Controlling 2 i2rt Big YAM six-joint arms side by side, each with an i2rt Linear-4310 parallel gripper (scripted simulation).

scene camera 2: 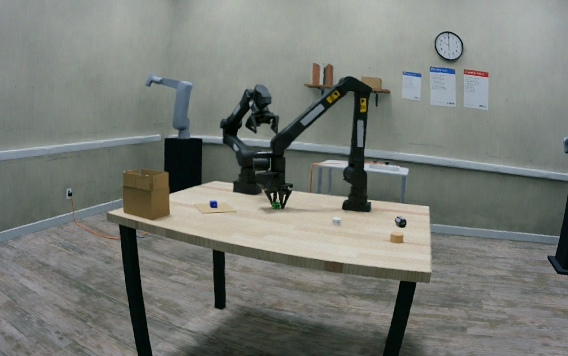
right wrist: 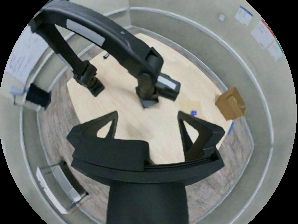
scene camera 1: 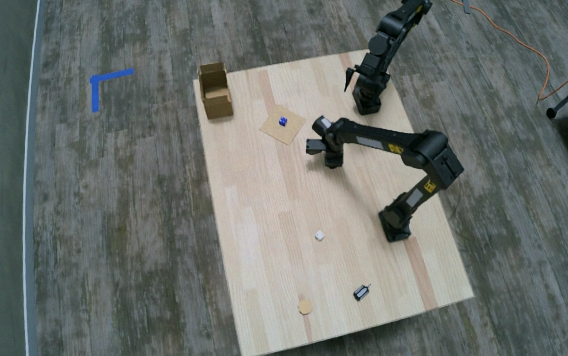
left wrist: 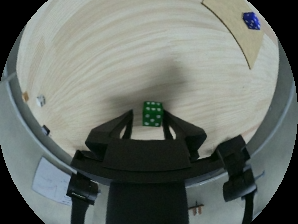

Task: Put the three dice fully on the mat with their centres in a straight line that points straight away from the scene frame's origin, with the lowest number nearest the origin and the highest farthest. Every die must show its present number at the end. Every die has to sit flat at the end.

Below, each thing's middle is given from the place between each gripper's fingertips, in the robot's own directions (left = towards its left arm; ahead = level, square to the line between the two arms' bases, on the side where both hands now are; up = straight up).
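Tan mat (scene camera 1: 286, 134), measured from my left hand: 17 cm ahead, 19 cm to the right, 1 cm below. Going by its middle, the tan mat is nearer to my left hand than to my right hand.
My right hand is 24 cm short of the tan mat, 8 cm to the left of it and 29 cm above it.
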